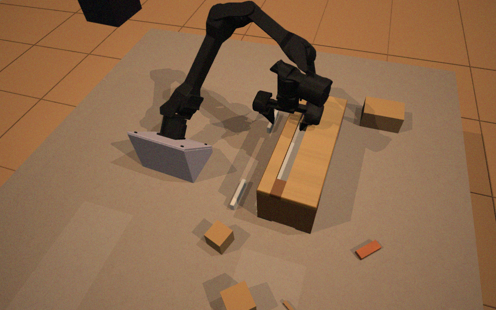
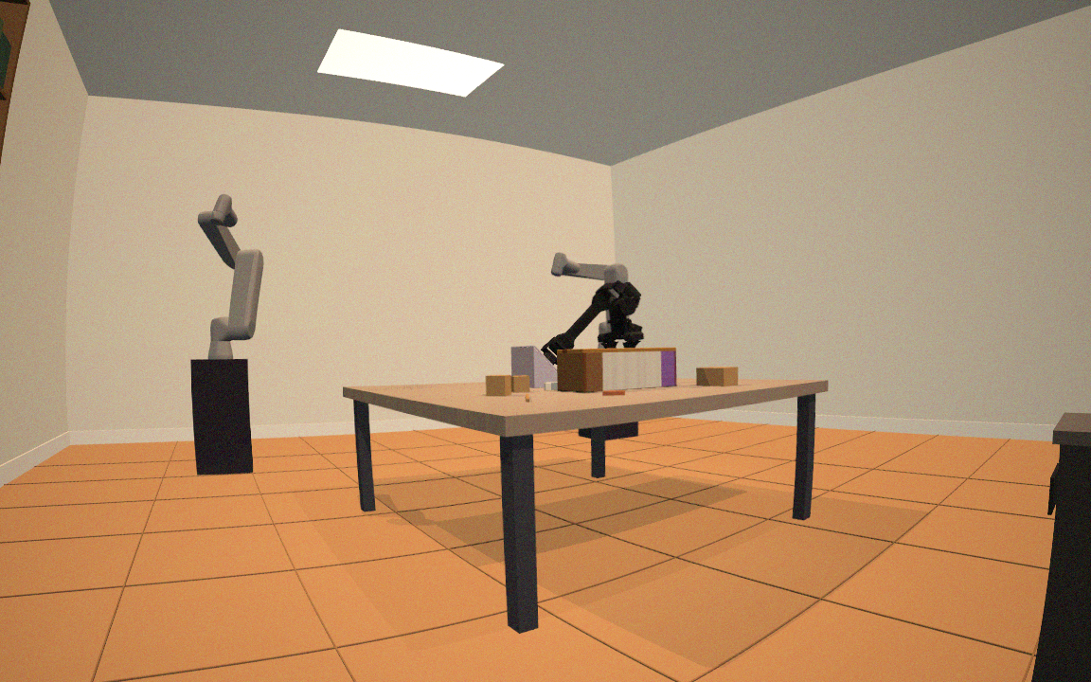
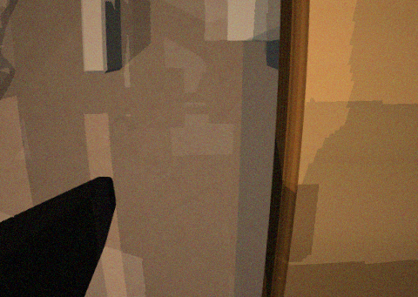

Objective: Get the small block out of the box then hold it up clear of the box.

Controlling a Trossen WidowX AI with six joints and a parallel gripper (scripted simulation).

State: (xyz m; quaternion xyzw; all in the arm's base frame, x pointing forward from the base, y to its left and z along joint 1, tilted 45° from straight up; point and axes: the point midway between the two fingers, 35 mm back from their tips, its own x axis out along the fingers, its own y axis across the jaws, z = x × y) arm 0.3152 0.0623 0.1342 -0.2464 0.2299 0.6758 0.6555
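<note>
My gripper tip is now 5 cm short of the orange block and 3 cm to the right of it. Also, from my gripper tip: long wooden box: 4 cm ahead, 7 cm to the right, 2 cm below; flat orange piece: 29 cm ahead, 25 cm to the right, 8 cm below.
</note>
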